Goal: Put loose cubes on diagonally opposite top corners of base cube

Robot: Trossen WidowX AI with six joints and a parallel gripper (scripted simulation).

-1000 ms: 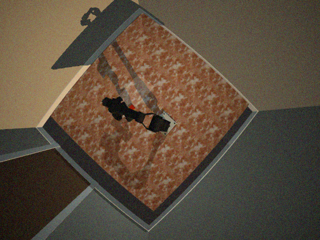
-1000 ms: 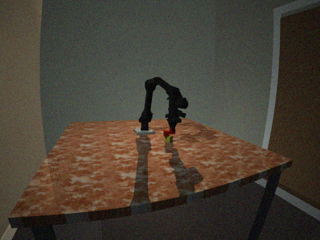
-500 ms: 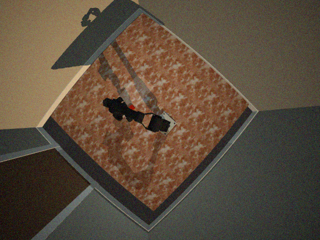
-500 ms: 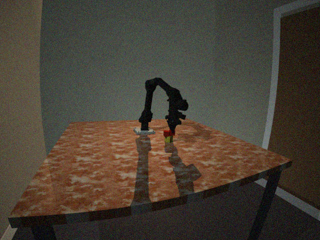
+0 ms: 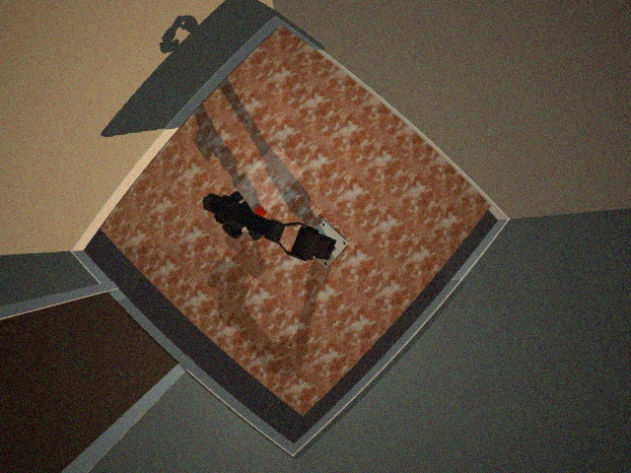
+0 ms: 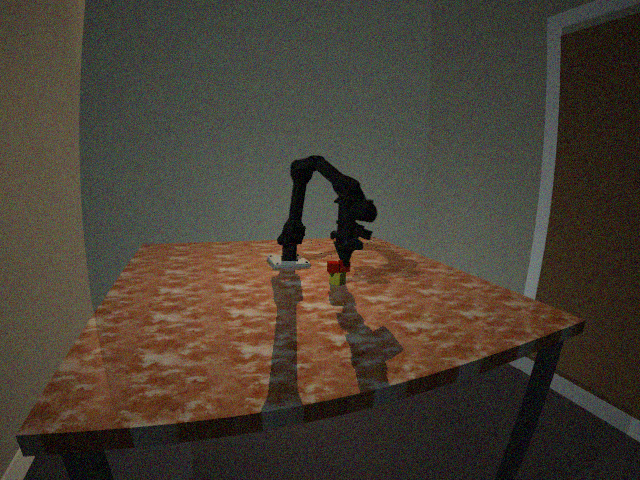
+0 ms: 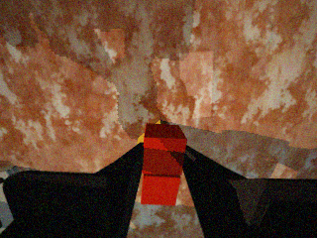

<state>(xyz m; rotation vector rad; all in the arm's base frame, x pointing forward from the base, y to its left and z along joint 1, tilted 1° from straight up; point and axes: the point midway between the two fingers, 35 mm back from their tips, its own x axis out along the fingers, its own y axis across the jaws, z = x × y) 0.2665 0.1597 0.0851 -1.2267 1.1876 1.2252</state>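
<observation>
Right now my gripper tip is right at the red cube. Round my gripper tip: yellow base cube (20 mm to the right, 40 mm below).
</observation>
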